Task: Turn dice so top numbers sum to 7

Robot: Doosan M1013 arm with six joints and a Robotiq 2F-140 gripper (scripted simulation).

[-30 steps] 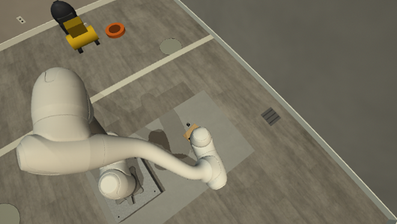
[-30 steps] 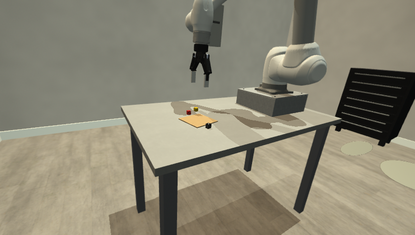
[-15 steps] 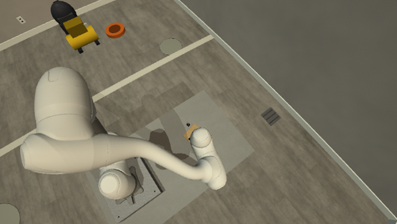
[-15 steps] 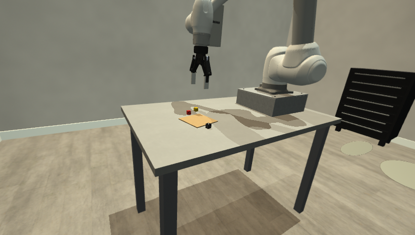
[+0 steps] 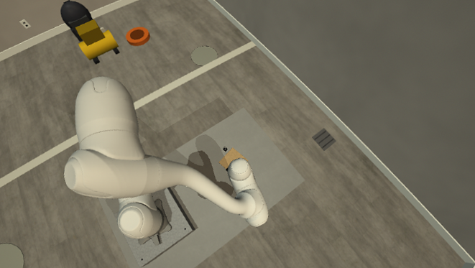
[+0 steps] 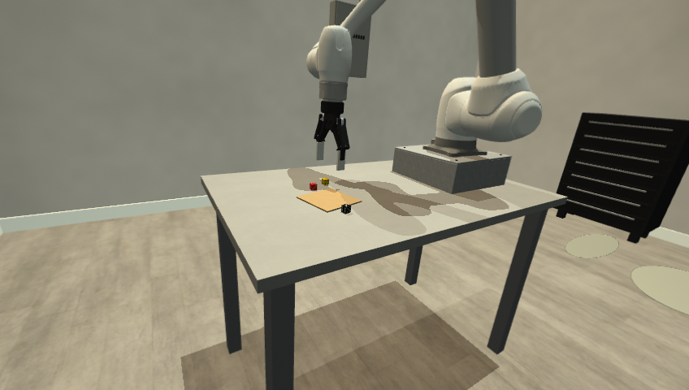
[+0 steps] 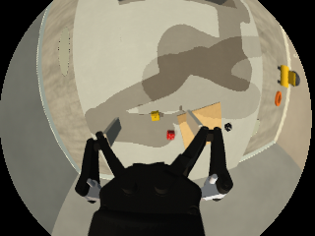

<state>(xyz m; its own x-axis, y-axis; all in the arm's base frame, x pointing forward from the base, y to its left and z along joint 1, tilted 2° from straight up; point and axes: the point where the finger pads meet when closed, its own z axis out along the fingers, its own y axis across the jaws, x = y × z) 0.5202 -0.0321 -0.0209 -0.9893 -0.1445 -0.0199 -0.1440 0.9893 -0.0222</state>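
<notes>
Right now my hand is 2 cm short of the yellow die, 1 cm to the right of it and 7 cm above it. Also, from my hand: tan mat 6 cm ahead, 16 cm to the left, 8 cm below; red die 7 cm ahead, 5 cm to the left, 7 cm below; small white die 5 cm ahead, 26 cm to the left, 7 cm below.
</notes>
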